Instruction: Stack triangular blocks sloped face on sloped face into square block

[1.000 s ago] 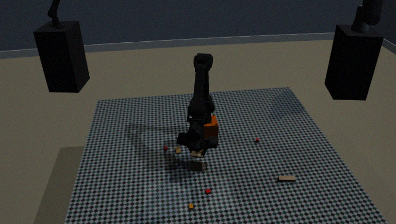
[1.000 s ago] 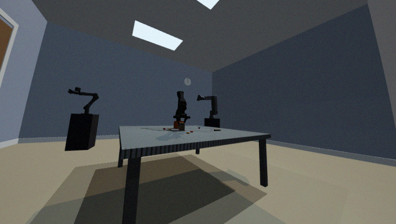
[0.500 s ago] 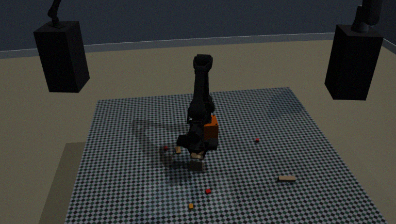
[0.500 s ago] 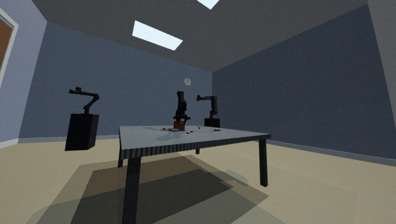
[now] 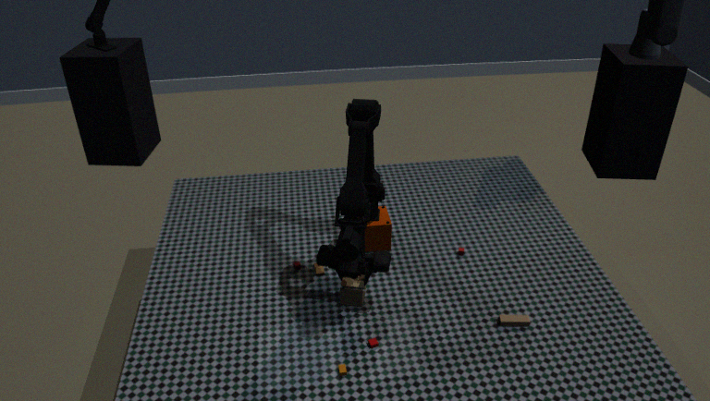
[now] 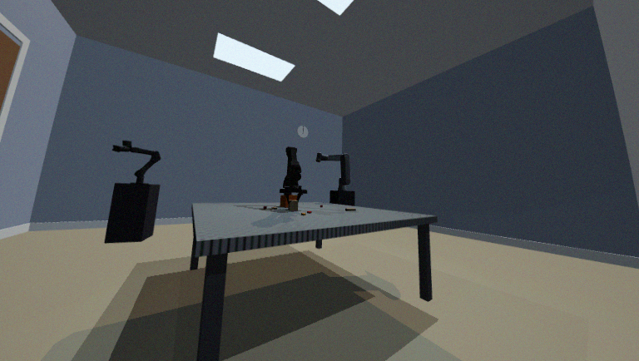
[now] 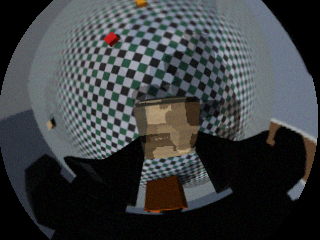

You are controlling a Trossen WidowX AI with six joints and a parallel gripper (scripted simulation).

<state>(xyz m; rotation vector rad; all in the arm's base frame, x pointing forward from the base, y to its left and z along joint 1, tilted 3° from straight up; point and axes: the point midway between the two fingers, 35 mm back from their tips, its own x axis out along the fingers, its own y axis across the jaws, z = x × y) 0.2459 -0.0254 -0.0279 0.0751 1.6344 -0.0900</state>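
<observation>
The triangular block is 10 mm above my gripper tip. From my gripper tip the other things lie so: orange piece (260 mm ahead, 40 mm below, 10 mm to the right).
</observation>
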